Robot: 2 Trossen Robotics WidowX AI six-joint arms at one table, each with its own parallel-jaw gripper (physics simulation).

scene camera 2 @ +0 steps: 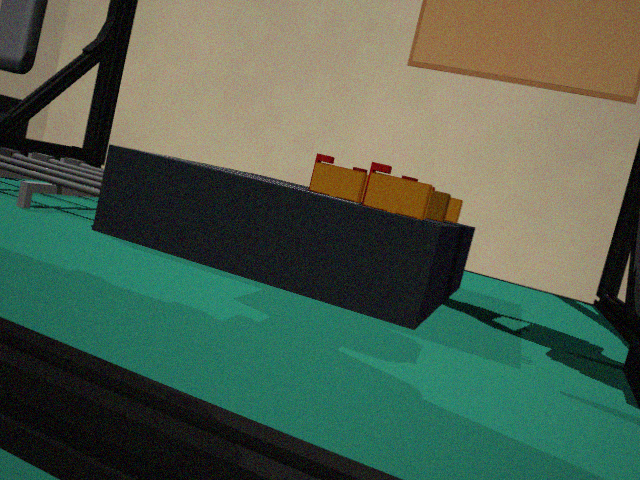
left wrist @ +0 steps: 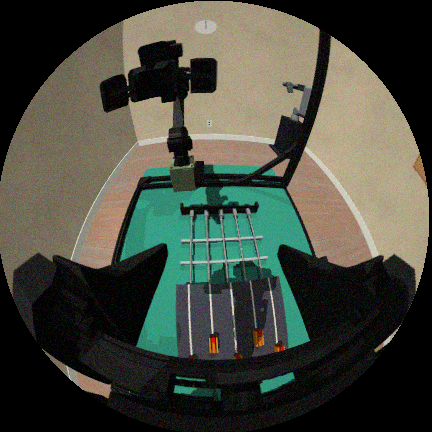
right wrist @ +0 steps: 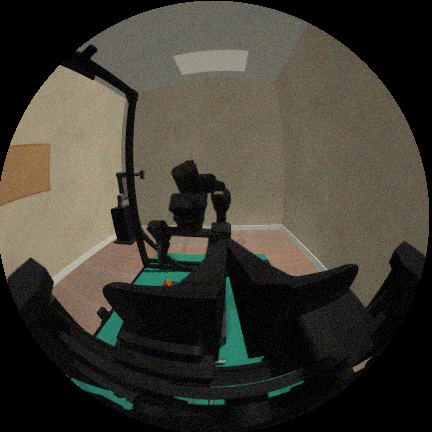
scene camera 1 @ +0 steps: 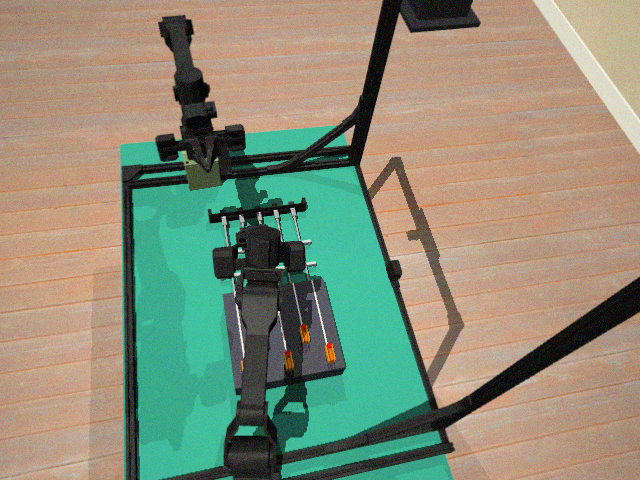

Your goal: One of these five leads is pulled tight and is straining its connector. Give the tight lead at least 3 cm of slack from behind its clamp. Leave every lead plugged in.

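Frame: origin at the left arm's base, x up, y left, z back, level; metres.
Seen in the pictures: left gripper, fingertip midpoint: (left wrist: pixel 224 250) (right wrist: pixel 180 269); right gripper, fingertip midpoint: (left wrist: pixel 135 76) (right wrist: pixel 224 244) (scene camera 1: pixel 208 170); right arm's base, link origin: (left wrist: pixel 181 161).
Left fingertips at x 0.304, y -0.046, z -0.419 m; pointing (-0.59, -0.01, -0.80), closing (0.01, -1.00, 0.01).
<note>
Offsets run from my left fingertips to a thing's middle. "spot": to the spot under its first point. Level surfaces: height alone.
Five pale leads (scene camera 1: pixel 318 310) (left wrist: pixel 224 250) run from a black comb bar @[spot: dz -0.286, dx -0.291, dy -0.020 m] (scene camera 1: pixel 257 211) (left wrist: pixel 219 209) over two grey cross rods @[spot: dz -0.166, dx -0.306, dy -0.027 m] (left wrist: pixel 221 239) onto a dark board @[dx -0.260 m] (scene camera 1: pixel 313 364) (left wrist: pixel 200 310) (scene camera 2: pixel 270 238). Each lead ends in an orange connector (scene camera 1: pixel 305 333) (left wrist: pixel 257 337) (scene camera 2: pixel 396 195). All the leads look straight; I cannot tell which one is tight. My left gripper (scene camera 1: pixel 260 230) (left wrist: pixel 224 250) is open and empty. It hovers above the leads, over the cross rods, and hides the left ones in scene camera 1. My right gripper (scene camera 1: pixel 205 161) (right wrist: pixel 224 244) is shut on nothing, high at the back by its base.
A green mat @[dx -0.326 m] (scene camera 1: pixel 175 267) (left wrist: pixel 160 225) (scene camera 2: pixel 318 362) lies inside a black frame (scene camera 1: pixel 128 286). The right arm's olive base block (scene camera 1: pixel 201 177) (left wrist: pixel 181 179) sits behind the comb bar. A black camera post (scene camera 1: pixel 372 81) rises at the back right corner.
</note>
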